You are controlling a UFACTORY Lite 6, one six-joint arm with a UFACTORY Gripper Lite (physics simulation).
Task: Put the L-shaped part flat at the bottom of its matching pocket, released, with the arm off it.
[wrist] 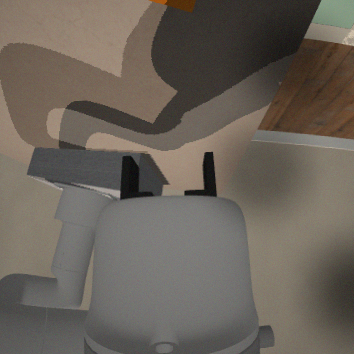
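Pixels of known places: end effector, tool point: (pixel 168 176); arm's base, origin of the base link: (pixel 89 193).
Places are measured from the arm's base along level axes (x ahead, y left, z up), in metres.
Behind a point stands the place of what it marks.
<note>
My gripper (pixel 169 160) {x 0.381, y -0.180, z 0.031 m} is open in the lower middle of the wrist view, its two black fingers wide apart with no object between them. An orange object (pixel 181 4) {x 0.422, y -0.174, z -0.046 m} shows in part at the top edge, cut off by the frame, well beyond the fingertips. I cannot tell whether it is the L-shaped part. The matching pocket does not show in this view.
A pale tabletop (pixel 30 25) {x 0.378, y -0.056, z -0.076 m} with broad dark arm shadows fills the upper left. A grey block (pixel 75 166) {x 0.096, y 0.005, z -0.038 m} stands left of the fingers, with grey arm links (pixel 75 240) {x 0.043, y -0.006, z 0.109 m} below it. A wooden floor (pixel 320 95) and a green surface (pixel 337 12) show at the right.
</note>
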